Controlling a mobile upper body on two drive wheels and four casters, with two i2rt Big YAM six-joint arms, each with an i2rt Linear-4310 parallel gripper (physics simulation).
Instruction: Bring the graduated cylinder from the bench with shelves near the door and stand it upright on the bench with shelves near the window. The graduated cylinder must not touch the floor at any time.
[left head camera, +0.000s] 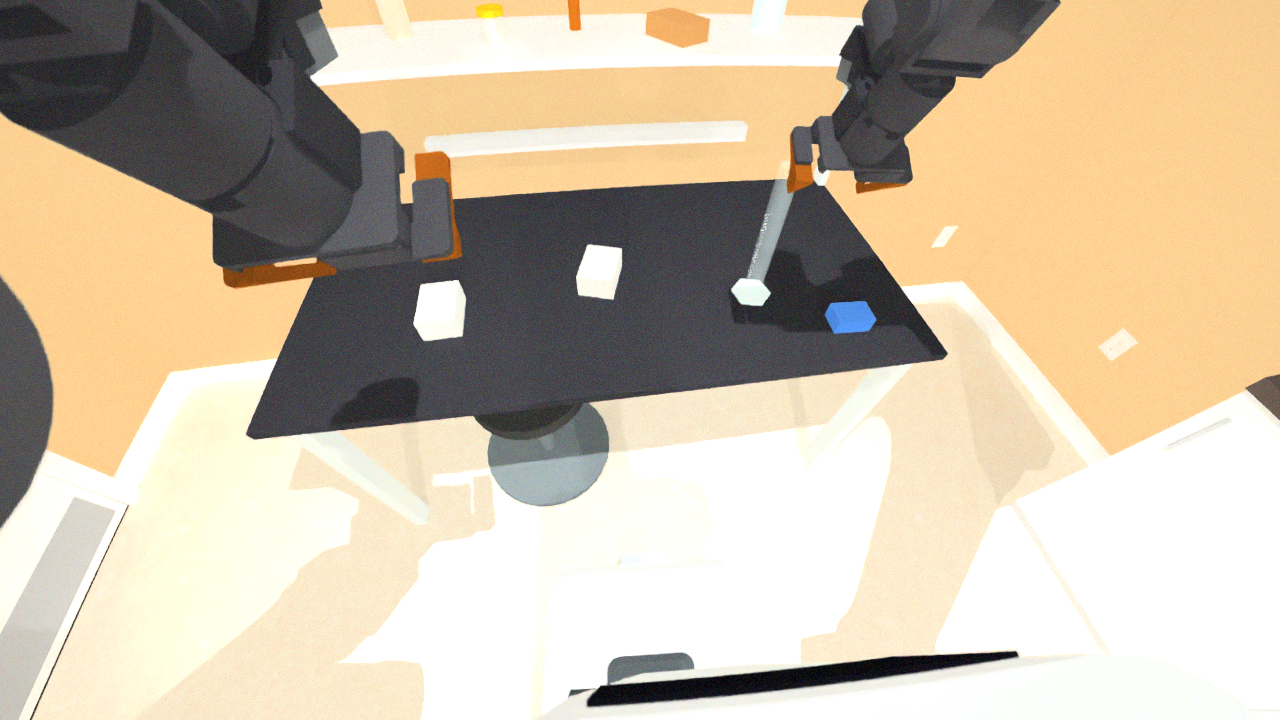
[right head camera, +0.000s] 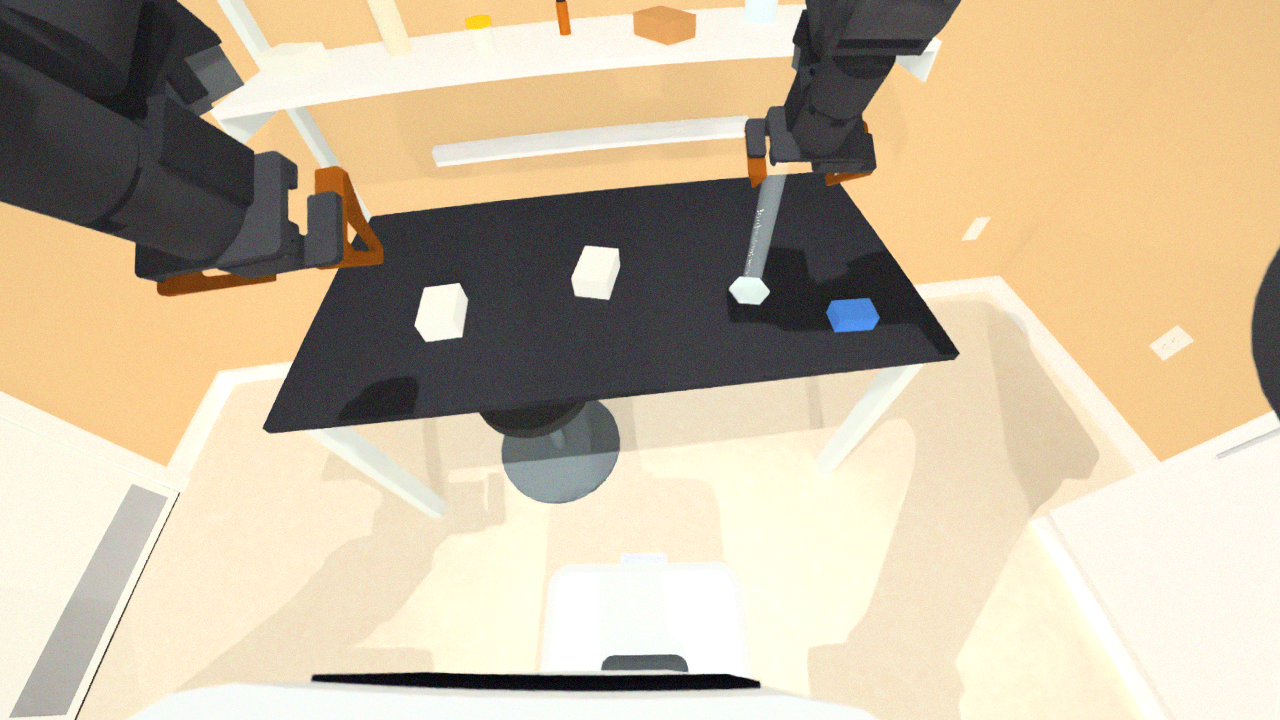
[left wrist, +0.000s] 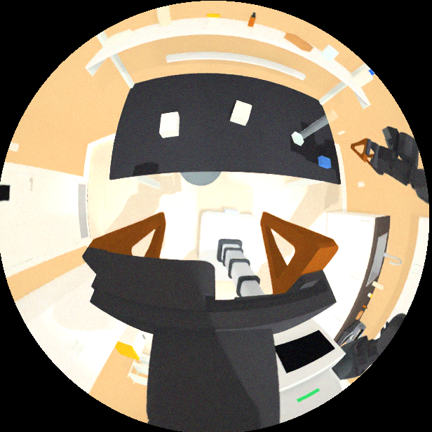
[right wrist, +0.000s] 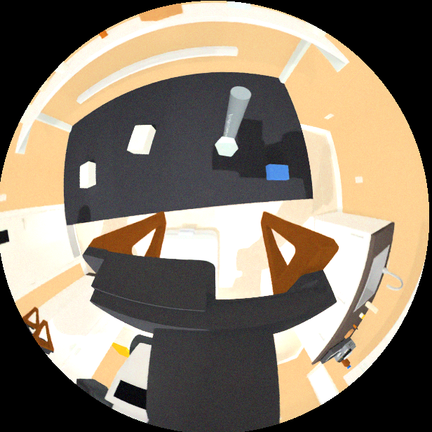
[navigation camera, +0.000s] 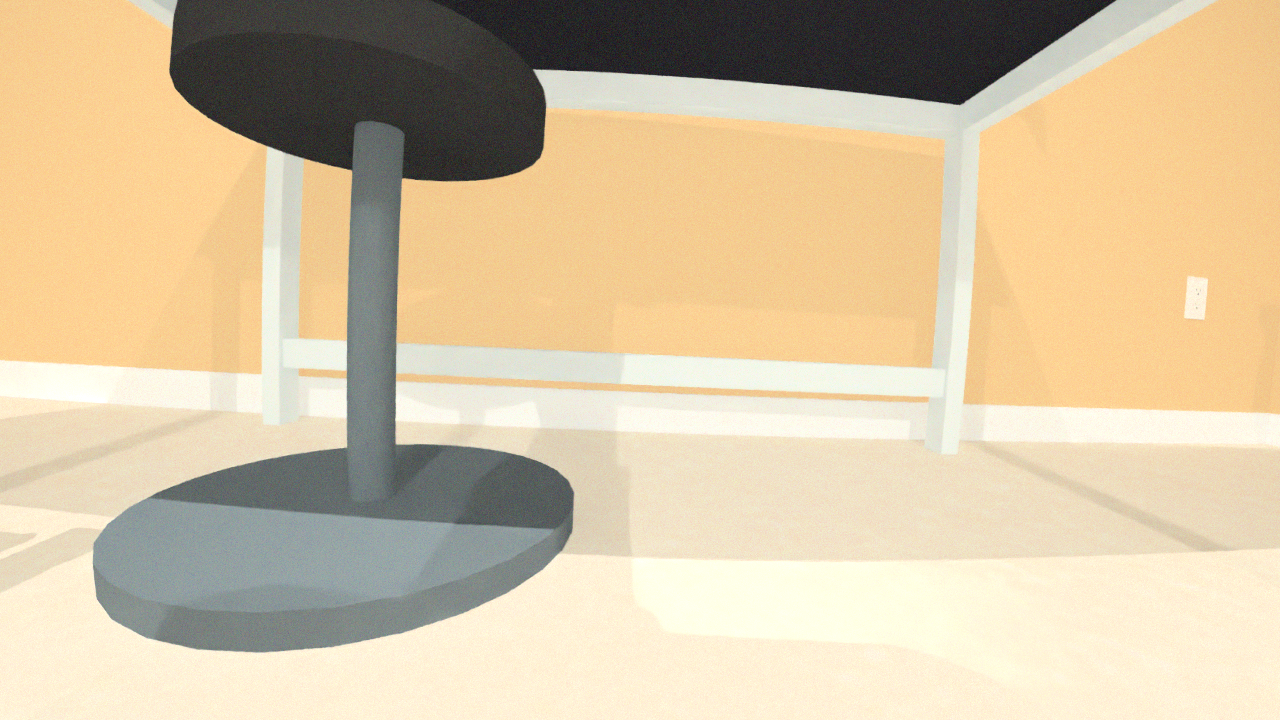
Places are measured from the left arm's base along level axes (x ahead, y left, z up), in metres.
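Pixels of known places: left gripper, between the fingertips: (left head camera: 396, 257) (right head camera: 327, 264); right gripper, between the fingertips: (left head camera: 822, 189) (right head camera: 789, 182).
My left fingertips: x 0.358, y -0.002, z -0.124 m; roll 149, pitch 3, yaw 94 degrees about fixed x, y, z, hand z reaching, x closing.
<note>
Behind a point stands the place of what it marks.
The clear graduated cylinder (left head camera: 769, 232) @[x 0.817, y -0.500, z -0.451 m] (right head camera: 761, 232) @[x 0.816, y -0.502, z -0.459 m] (left wrist: 315, 127) (right wrist: 235, 120) stands upright on its pale hexagonal base, on the right part of a black-topped bench (left head camera: 537, 358) @[x 0.651, y 0.002, z -0.648 m] (right head camera: 537, 358) @[x 0.651, y -0.013, z -0.648 m] (left wrist: 215, 155) (right wrist: 175, 185) with shelves. My right gripper (left head camera: 827, 188) @[x 0.595, y -0.452, z -0.215 m] (right head camera: 794, 181) @[x 0.595, y -0.452, z -0.215 m] (right wrist: 213, 216) is open and empty; the head views show it by the cylinder's top, and its wrist view shows the cylinder out beyond the fingers, apart from them. My left gripper (left head camera: 362, 265) (right head camera: 290, 271) (left wrist: 212, 217) is open and empty, at the left. No window or second shelved bench can be made out.
Two white blocks (left head camera: 439, 310) @[x 0.748, y 0.215, z -0.590 m] (left head camera: 599, 271) @[x 0.860, y -0.136, z -0.590 m] and a blue block (left head camera: 850, 317) @[x 0.711, y -0.711, z -0.608 m] (right wrist: 277, 172) lie on the bench. A white shelf (left head camera: 554, 55) @[x 1.025, y -0.069, z -0.191 m] above holds several items. A round stool (left head camera: 547, 465) @[x 0.711, y 0.095, z -1.380 m] (navigation camera: 371, 313) @[x 0.776, y 0.083, z -1.177 m] stands at the bench's front. White cabinets (left head camera: 1154, 519) (right head camera: 71, 537) flank the floor.
</note>
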